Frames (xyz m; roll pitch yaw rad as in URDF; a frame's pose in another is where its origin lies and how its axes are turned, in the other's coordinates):
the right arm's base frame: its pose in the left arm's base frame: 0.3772 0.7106 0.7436 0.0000 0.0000 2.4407
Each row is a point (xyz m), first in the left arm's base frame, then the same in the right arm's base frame.
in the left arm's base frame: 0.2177 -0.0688 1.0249
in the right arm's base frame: -0.3807 0.6985 0.2813
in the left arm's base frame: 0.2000 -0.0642 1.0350
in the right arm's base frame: -0.3642 0.7064 0.2914
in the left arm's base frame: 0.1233 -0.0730 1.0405
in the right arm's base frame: -0.3113 0.7626 0.2969
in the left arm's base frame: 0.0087 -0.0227 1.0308
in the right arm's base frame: -0.1913 0.7981 0.2872
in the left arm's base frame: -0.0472 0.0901 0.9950
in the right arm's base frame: -0.0758 0.7479 0.2514
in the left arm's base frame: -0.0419 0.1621 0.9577
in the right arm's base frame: -0.0334 0.6895 0.2141
